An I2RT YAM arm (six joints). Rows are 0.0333 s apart.
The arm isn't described. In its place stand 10 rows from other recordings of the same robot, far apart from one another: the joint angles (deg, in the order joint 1, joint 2, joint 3, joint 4, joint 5, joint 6), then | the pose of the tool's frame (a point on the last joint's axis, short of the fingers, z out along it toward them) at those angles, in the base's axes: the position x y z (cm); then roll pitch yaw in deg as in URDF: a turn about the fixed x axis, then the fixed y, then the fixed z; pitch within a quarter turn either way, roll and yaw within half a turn.
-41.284, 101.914, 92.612, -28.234, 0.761, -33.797 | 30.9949 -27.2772 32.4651 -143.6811 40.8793 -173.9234
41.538, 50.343, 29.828, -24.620, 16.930, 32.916 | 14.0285 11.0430 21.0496 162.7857 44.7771 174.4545
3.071, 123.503, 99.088, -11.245, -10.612, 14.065 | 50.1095 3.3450 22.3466 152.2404 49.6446 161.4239
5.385, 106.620, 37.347, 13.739, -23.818, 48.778 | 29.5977 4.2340 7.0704 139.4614 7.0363 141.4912
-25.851, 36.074, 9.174, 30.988, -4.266, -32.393 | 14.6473 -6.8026 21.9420 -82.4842 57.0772 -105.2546
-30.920, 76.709, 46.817, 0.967, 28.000, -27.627 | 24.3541 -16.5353 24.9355 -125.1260 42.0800 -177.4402
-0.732, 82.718, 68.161, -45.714, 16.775, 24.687 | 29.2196 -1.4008 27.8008 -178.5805 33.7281 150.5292
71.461, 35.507, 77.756, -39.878, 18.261, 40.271 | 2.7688 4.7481 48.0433 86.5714 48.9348 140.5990
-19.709, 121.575, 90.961, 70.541, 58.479, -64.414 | 43.2853 -18.7296 32.4726 -53.6157 55.5522 -143.2363
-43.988, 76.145, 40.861, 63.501, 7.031, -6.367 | 20.4020 -20.2994 32.8972 -4.8964 61.9024 -57.5025
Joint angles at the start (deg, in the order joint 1, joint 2, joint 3, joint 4, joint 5, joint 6):
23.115, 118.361, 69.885, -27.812, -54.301, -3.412
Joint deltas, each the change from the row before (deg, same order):
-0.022, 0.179, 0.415, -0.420, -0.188, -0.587
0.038, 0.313, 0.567, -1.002, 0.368, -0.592
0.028, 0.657, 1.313, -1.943, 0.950, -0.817
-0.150, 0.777, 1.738, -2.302, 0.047, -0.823
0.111, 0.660, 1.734, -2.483, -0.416, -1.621
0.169, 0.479, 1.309, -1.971, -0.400, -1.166
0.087, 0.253, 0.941, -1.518, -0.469, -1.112
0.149, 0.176, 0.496, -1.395, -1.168, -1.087
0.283, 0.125, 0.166, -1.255, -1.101, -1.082
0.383, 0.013, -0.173, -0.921, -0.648, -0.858
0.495, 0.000, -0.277, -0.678, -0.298, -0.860
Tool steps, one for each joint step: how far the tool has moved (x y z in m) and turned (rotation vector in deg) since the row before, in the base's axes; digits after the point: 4 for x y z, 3 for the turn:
0.0010, 0.0003, 0.0005, 0.209, -0.230, 0.354
0.0006, 0.0004, -0.0002, -0.507, 0.074, 0.291
0.0021, 0.0007, 0.0000, -1.195, 0.173, 0.302
0.0034, 0.0004, 0.0013, -0.395, 0.573, 0.326
0.0022, 0.0019, 0.0023, 0.189, 0.199, 1.134
0.0011, 0.0019, 0.0019, 0.195, 0.302, 0.908
0.0007, 0.0011, 0.0021, 0.381, 0.086, 0.791
-0.0010, 0.0011, 0.0012, 0.930, 0.604, 0.896
-0.0024, 0.0015, 0.0002, 0.829, 0.708, 0.981
-0.0033, 0.0016, -0.0005, 0.404, 0.604, 0.894
-0.0036, 0.0021, -0.0010, 0.155, 0.323, 0.972

